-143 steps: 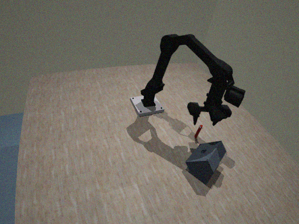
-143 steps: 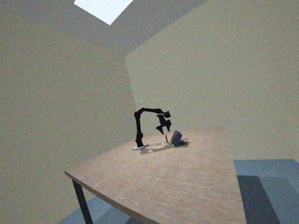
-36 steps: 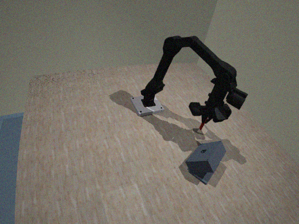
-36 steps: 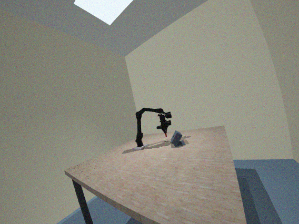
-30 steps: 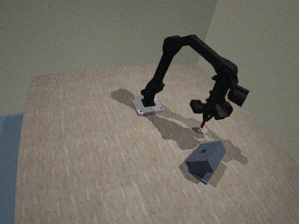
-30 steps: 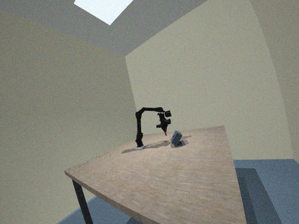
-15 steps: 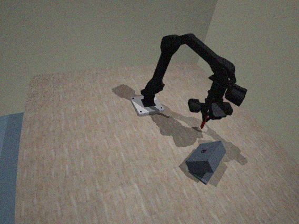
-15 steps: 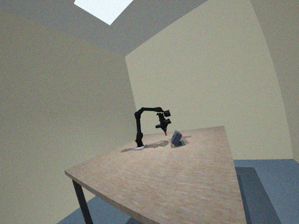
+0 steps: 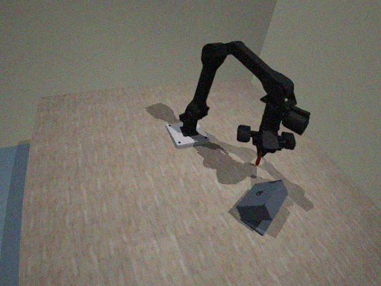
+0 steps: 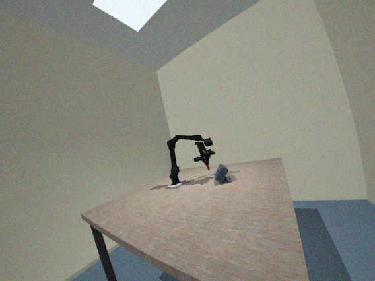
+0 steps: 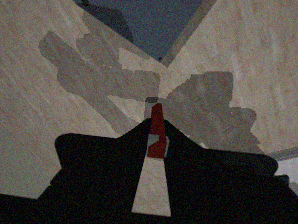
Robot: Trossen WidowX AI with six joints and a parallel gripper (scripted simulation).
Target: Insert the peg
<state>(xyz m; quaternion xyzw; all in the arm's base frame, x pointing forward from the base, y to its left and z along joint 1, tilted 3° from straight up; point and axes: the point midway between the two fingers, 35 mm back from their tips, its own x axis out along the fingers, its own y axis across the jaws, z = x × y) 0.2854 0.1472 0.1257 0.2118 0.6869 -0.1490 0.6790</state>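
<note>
The sloped panel is 140 mm ahead of my gripper tip, 50 mm to the right of it and 50 mm below it. Round my gripper tip: peg 20 mm above.
</note>
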